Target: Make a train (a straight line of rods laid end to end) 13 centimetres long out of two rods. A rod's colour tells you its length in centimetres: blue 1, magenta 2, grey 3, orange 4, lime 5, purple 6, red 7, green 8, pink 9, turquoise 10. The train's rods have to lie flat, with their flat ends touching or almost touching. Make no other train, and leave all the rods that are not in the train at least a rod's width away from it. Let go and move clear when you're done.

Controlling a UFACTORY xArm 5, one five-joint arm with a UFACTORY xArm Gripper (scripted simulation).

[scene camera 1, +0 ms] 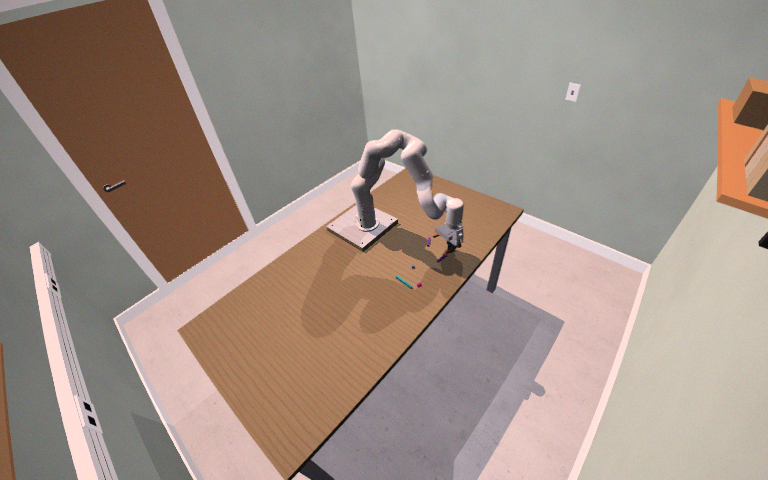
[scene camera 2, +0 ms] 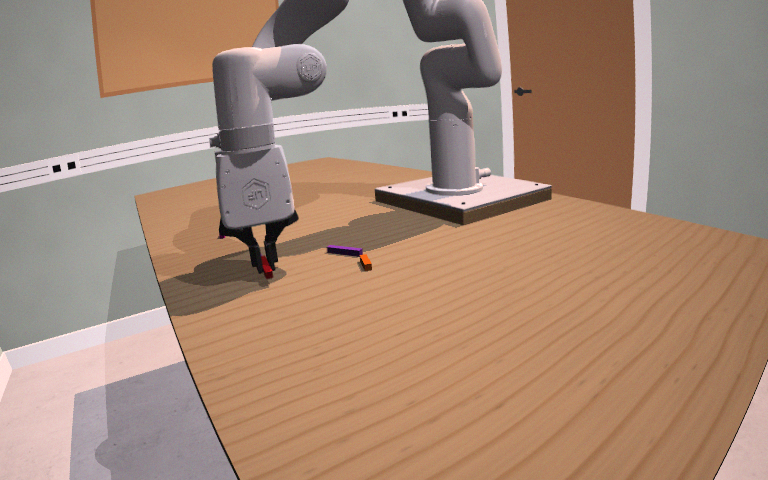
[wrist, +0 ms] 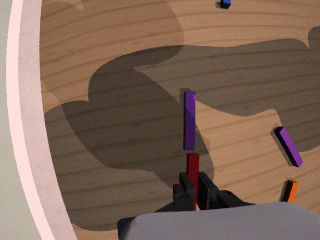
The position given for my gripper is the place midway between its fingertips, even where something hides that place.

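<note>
Scene camera 2 shows my gripper (scene camera 2: pixel 265 269); the wrist view shows my gripper as well (wrist: pixel 190 185).
</note>
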